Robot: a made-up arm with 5 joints.
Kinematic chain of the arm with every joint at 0, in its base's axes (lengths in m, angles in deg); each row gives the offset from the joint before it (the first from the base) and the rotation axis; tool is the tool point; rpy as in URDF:
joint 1: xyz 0 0 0.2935 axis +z
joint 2: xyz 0 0 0 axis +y
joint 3: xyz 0.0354 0 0.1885 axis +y
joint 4: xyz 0.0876 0 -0.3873 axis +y
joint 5: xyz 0.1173 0 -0.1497 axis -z
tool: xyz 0 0 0 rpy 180 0 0
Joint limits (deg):
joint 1: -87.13..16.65
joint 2: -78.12..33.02
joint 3: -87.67..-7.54
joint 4: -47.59..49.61
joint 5: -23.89..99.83
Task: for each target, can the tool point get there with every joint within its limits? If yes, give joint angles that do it. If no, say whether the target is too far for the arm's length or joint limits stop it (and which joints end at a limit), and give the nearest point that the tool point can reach.
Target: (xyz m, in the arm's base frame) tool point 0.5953 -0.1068 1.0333
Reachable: no: too far | nearest point 0.4295 -0.0770 0.8272 | short by 0.266 m
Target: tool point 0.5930 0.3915 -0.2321
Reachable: no: too far | nearest point 0.4848 0.1450 -0.0208 | short by 0.342 m
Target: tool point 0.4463 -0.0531 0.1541
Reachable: yes | joints -6.78 -22.06 -20.46 22.72 7.06
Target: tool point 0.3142 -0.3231 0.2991
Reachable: yes | joints -45.80 -25.21 -15.21 -29.28 44.95
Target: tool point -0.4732 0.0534 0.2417
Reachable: no: joint limits stop it (at a limit: joint 2, joint 3, joint 4) | nearest point -0.0692 0.0078 -0.1069 | short by 0.536 m
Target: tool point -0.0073 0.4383 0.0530
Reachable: no: joint limits stop it (at a limit: joint 1, joint 2, joint 3, joint 4) | nearest point -0.0035 0.0695 -0.1069 | short by 0.402 m
